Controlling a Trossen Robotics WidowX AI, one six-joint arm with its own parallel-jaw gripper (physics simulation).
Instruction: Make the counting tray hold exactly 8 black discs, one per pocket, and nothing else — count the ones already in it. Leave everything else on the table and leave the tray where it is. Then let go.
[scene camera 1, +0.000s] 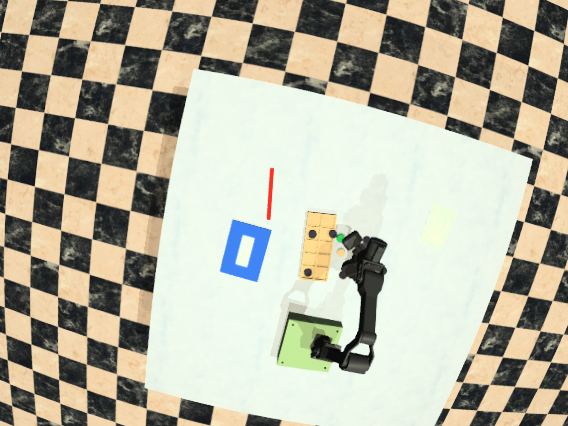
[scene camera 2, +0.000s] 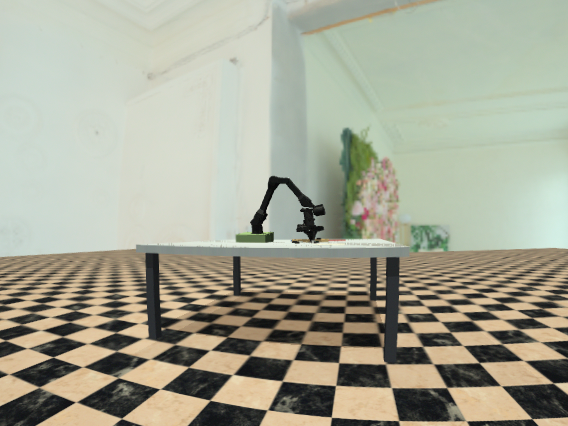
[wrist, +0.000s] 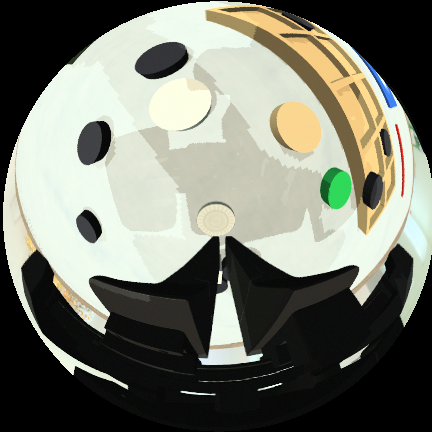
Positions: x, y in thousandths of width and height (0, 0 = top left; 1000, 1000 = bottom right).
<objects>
My gripper (scene camera 1: 642, 579): 1.47 m from the lens. A tan counting tray (scene camera 1: 559, 593): 1.43 m from the lens.
</objects>
